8 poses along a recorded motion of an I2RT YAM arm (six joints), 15 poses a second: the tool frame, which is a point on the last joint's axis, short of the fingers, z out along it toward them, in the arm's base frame.
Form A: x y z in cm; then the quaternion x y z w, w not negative.
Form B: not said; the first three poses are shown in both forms.
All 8 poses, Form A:
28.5 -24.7 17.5 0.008 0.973 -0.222 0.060
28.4 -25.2 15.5 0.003 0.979 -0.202 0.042
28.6 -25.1 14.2 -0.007 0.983 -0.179 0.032
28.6 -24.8 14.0 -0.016 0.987 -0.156 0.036
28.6 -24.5 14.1 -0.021 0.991 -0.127 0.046
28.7 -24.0 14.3 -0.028 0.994 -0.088 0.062
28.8 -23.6 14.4 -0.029 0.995 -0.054 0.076
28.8 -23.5 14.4 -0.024 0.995 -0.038 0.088
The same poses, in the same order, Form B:
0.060 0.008 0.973 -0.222 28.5 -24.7 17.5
0.042 0.003 0.979 -0.202 28.4 -25.2 15.5
0.032 -0.007 0.983 -0.179 28.6 -25.1 14.2
0.036 -0.016 0.987 -0.156 28.6 -24.8 14.0
0.046 -0.021 0.991 -0.127 28.6 -24.5 14.1
0.062 -0.028 0.994 -0.088 28.7 -24.0 14.3
0.076 -0.029 0.995 -0.054 28.8 -23.6 14.4
0.088 -0.024 0.995 -0.038 28.8 -23.5 14.4

